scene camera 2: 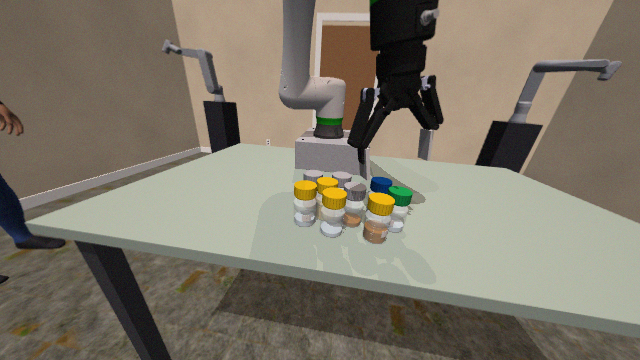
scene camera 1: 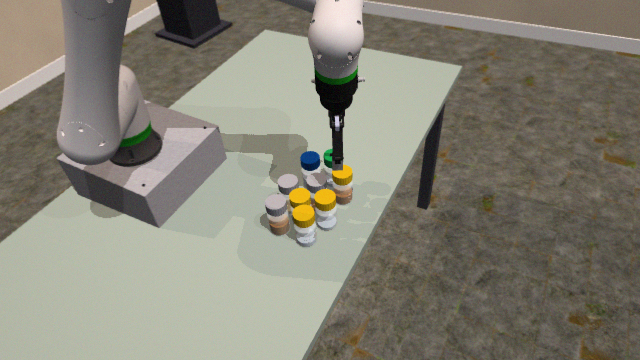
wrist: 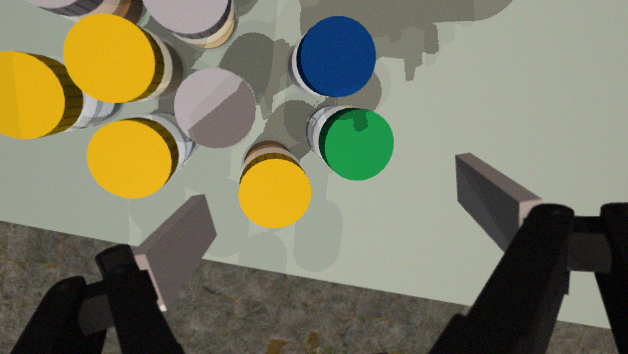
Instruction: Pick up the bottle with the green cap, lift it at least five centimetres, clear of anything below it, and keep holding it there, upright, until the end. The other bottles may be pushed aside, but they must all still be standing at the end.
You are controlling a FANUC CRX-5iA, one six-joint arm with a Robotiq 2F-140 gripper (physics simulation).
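Places are measured from the arm's base along level axes (x ahead, y left, z up), in metres.
Where they show: gripper, fingertip midpoint: point(scene camera 2: 395, 167) point(wrist: 329, 197); arm's base, link origin: point(scene camera 2: 328, 135) point(scene camera 1: 135, 148).
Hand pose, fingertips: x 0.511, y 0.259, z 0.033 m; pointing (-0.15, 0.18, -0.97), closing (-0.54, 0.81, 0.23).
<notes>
Each offset is from my fingertips to the top centre of the thing.
The green-capped bottle {0.031 m back, 0.027 m left, 0.064 m down} point(scene camera 1: 329, 158) point(scene camera 2: 400, 196) point(wrist: 359, 145) stands upright on the table at one corner of the bottle group. In scene camera 1 a finger partly hides it. A blue-capped bottle {0.082 m back, 0.013 m right, 0.064 m down} point(scene camera 1: 310, 160) point(scene camera 2: 381, 185) point(wrist: 337, 56) and a yellow-capped bottle {0.026 m ahead, 0.017 m right, 0.064 m down} point(scene camera 1: 342, 175) point(scene camera 2: 380, 205) point(wrist: 274, 193) stand close on two sides of it. My gripper point(scene camera 1: 338, 165) point(scene camera 2: 396, 154) point(wrist: 329, 197) is wide open and empty, pointing down above cap height. In the wrist view the green and near yellow caps lie between the two fingers sideways, mostly beyond the line of the fingertips.
A grey-capped bottle {0.016 m back, 0.078 m right, 0.064 m down} point(scene camera 1: 316, 181) point(scene camera 2: 355, 191) point(wrist: 215, 108) stands behind the near yellow one. Further grey-capped and yellow-capped bottles stand upright beside it. The table's edge point(scene camera 2: 280, 270) runs near the group. The robot's base block point(scene camera 1: 185, 170) point(scene camera 2: 325, 155) stands on the table.
</notes>
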